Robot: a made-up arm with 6 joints.
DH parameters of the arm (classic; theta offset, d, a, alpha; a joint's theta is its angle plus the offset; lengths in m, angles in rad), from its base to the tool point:
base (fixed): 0.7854 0 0.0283 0
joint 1: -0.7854 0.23 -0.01 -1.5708
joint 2: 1.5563 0 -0.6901 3.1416
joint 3: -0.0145 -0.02 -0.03 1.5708
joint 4: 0 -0.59 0.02 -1.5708
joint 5: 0 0.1 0.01 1.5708
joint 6: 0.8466 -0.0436 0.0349 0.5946
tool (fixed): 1.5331 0.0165 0 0
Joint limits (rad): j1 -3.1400..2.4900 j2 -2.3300..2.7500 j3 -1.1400..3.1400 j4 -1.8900..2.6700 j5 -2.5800..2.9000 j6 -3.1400..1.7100
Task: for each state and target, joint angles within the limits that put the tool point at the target. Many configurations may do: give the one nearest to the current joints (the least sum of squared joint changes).
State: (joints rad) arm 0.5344 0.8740 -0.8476 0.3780 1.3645 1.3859
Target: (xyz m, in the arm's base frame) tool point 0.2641 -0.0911 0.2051
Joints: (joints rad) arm -0.0299 0.6636 -1.1400 -0.4738 1.3245 1.3014
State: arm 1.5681 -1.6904 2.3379 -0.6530 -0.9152 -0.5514
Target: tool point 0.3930 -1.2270 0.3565
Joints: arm 1.8515 -1.4111 1.8401 -0.6952 -0.3546 -0.4760
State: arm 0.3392 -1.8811 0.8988 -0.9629 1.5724 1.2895
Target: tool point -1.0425 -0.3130 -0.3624
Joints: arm 0.2419 -2.2666 1.2374 -0.9270 1.5418 1.2576
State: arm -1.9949 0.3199 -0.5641 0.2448 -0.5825 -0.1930
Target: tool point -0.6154 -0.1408 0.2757
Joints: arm -2.7228 0.6058 -0.4825 0.3033 -0.5554 -0.1532
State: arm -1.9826 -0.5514 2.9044 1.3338 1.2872 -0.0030
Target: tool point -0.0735 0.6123 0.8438
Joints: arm -1.4507 0.1002 3.1335 1.2414 1.2730 0.0278
